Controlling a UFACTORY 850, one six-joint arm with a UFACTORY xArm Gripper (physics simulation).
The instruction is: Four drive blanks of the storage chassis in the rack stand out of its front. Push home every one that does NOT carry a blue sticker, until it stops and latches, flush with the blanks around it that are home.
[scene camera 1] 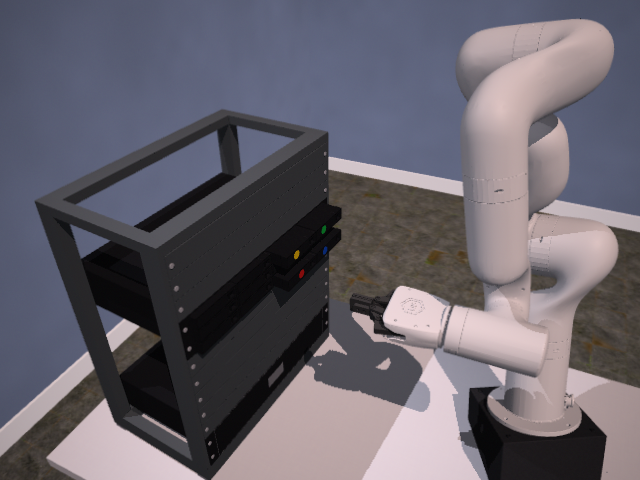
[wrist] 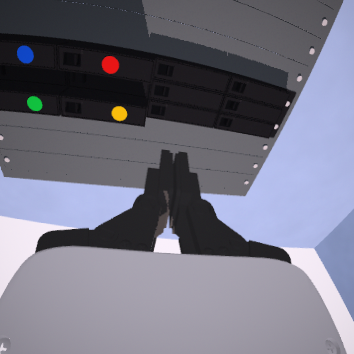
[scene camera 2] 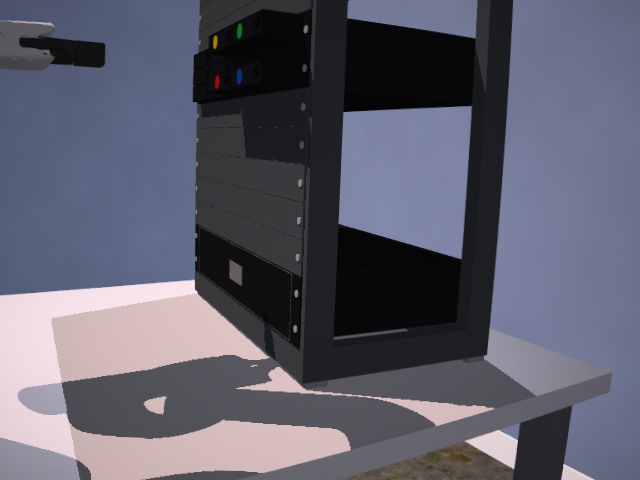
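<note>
Four black blanks stand out of the front of the chassis (scene camera 1: 222, 314) (wrist: 187, 96). The yellow-stickered blank (scene camera 1: 296, 254) (scene camera 2: 215, 42) (wrist: 119, 113) and the green-stickered blank (scene camera 1: 323, 229) (scene camera 2: 239, 31) (wrist: 34, 103) are side by side in the upper row. The red-stickered blank (scene camera 1: 301, 273) (scene camera 2: 217, 81) (wrist: 110, 65) and the blue-stickered blank (scene camera 1: 325, 250) (scene camera 2: 238, 76) (wrist: 25, 54) are in the lower row, red below yellow, blue below green. My gripper (scene camera 1: 351, 302) (scene camera 2: 104, 54) (wrist: 170, 168) is shut and empty, apart from the rack front, pointing toward it.
The grey open-frame rack (scene camera 1: 164, 320) (scene camera 2: 325, 206) stands on the light table (scene camera 1: 310, 413) (scene camera 2: 129, 330). Flat filler panels (scene camera 2: 248, 180) with screws cover its front above and below the chassis. A black unit (scene camera 2: 258, 289) with a light label sits at the bottom. The wrist view shows the rack upside down.
</note>
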